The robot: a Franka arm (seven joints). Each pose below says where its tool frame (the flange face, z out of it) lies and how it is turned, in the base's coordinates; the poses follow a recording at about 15 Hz.
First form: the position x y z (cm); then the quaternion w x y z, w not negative.
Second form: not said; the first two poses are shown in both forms.
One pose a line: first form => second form
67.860 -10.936 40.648 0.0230 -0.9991 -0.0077 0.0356 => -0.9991 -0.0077 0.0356 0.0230 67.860 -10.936 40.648
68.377 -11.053 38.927 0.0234 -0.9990 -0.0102 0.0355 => -0.9990 -0.0102 0.0355 0.0234 68.377 -11.053 38.927
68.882 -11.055 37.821 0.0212 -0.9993 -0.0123 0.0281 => -0.9993 -0.0123 0.0281 0.0212 68.882 -11.055 37.821
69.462 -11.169 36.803 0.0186 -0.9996 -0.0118 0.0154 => -0.9996 -0.0118 0.0154 0.0186 69.462 -11.169 36.803
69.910 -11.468 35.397 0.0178 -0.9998 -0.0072 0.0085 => -0.9998 -0.0072 0.0085 0.0178 69.910 -11.468 35.397
